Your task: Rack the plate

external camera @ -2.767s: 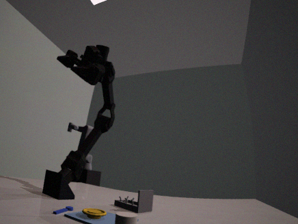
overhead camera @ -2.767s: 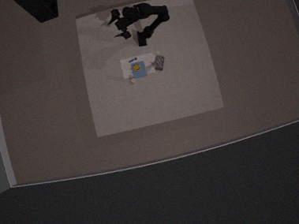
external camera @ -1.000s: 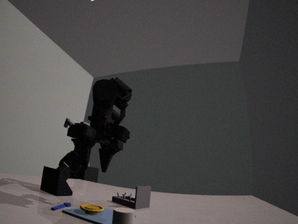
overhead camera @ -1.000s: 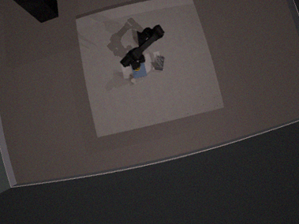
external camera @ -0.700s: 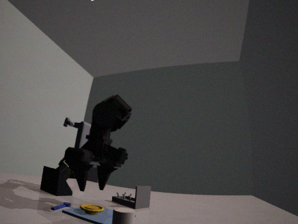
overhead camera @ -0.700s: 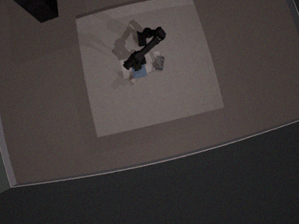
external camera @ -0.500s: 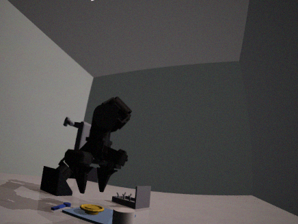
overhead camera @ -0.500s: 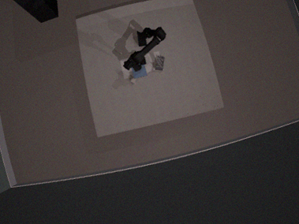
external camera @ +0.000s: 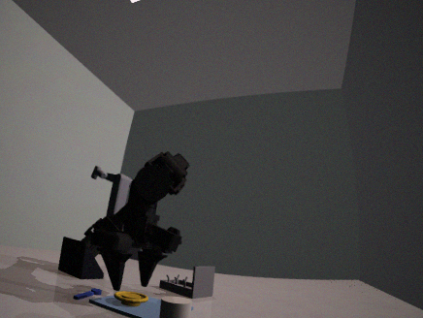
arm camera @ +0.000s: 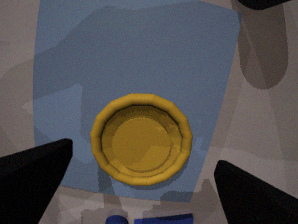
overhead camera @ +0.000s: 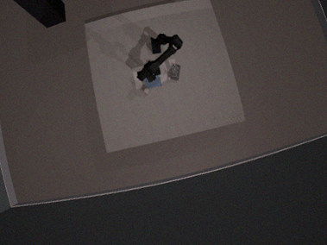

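Now: gripper tip 2 cm above the yellow plate. Also, from my gripper tip: blue bar: 9 cm behind, 1 cm to the right, 3 cm below; blue flat mat: 2 cm ahead, 2 cm to the left, 3 cm below; grey dish rack: 23 cm to the left, 1 cm below.
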